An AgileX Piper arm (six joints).
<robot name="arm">
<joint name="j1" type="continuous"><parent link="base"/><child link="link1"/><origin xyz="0.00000 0.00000 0.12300" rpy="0.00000 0.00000 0.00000"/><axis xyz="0 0 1"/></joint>
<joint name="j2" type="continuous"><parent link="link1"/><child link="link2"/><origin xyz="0.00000 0.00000 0.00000" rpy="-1.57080 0.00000 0.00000"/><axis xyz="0 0 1"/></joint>
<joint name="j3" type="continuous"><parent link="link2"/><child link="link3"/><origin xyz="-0.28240 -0.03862 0.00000" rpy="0.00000 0.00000 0.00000"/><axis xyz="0 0 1"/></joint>
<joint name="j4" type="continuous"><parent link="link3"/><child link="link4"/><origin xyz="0.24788 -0.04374 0.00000" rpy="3.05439 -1.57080 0.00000"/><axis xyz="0 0 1"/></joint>
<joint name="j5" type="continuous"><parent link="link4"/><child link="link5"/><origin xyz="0.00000 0.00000 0.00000" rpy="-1.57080 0.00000 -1.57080"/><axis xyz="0 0 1"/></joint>
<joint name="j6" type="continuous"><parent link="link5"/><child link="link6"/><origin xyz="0.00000 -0.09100 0.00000" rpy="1.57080 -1.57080 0.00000"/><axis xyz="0 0 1"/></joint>
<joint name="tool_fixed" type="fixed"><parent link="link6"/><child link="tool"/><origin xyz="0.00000 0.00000 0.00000" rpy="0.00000 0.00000 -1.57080"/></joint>
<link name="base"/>
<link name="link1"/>
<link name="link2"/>
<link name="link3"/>
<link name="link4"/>
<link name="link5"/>
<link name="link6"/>
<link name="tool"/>
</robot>
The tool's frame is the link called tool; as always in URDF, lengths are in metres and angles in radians. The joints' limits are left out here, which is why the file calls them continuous.
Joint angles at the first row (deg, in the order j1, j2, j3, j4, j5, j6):
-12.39, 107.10, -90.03, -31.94, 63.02, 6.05
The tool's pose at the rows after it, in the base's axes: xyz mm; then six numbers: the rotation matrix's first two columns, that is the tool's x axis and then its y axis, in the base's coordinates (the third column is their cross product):
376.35 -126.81 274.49 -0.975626 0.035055 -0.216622 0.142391 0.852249 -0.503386
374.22 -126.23 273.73 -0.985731 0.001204 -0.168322 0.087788 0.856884 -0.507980
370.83 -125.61 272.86 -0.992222 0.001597 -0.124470 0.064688 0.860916 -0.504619
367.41 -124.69 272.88 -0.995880 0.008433 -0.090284 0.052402 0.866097 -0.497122
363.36 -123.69 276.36 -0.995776 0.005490 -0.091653 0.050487 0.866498 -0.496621
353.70 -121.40 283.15 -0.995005 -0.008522 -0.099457 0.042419 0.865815 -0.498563
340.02 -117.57 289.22 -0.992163 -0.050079 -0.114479 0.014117 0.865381 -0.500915
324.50 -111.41 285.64 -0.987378 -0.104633 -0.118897 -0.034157 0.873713 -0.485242
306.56 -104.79 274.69 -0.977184 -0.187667 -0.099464 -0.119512 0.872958 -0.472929
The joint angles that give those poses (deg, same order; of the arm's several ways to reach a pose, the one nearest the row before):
-12.39, 107.10, -90.03, -31.94, 63.65, 4.00
-12.39, 107.10, -90.03, -31.43, 65.04, 0.65
-12.39, 107.10, -90.03, -30.94, 67.23, -0.82
-12.39, 106.98, -90.03, -30.33, 69.25, -1.76
-12.39, 105.97, -89.36, -30.22, 69.38, -2.07
-12.39, 103.50, -87.31, -30.18, 68.97, -2.75
-12.39, 99.85, -83.60, -30.01, 66.97, -4.41
-12.39, 96.14, -78.09, -28.70, 63.77, -6.76
-12.39, 92.45, -71.18, -27.72, 59.83, -10.62

